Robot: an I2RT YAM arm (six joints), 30 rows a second.
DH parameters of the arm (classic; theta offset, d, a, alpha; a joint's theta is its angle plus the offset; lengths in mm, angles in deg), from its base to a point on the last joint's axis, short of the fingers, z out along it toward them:
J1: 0 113.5 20 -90
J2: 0 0 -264 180
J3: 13.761 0 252.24 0
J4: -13.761 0 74 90
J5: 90 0 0 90
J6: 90 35.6 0 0
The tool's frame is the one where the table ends.
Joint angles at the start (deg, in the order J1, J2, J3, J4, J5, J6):
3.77 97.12 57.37 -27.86 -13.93 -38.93
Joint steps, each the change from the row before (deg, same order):
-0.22 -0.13 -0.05 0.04 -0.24 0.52
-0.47 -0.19 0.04 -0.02 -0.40 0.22
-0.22 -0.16 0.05 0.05 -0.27 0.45
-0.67 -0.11 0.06 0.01 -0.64 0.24
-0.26 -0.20 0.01 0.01 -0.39 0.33
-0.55 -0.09 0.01 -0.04 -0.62 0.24
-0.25 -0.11 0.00 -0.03 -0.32 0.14
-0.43 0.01 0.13 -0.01 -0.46 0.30
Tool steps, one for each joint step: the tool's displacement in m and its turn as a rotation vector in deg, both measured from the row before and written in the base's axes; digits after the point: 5 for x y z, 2 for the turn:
-0.00014 -0.00110 0.00051 0.41 0.03 -0.59
0.00013 -0.00239 0.00123 0.46 -0.13 -0.51
0.00019 -0.00106 0.00115 0.42 -0.12 -0.52
0.00035 -0.00335 0.00096 0.68 -0.09 -0.63
-0.00008 -0.00123 0.00116 0.49 -0.11 -0.40
0.00001 -0.00271 0.00059 0.66 0.03 -0.52
-0.00011 -0.00121 0.00061 0.35 -0.03 -0.25
0.00054 -0.00212 0.00063 0.54 -0.01 -0.51

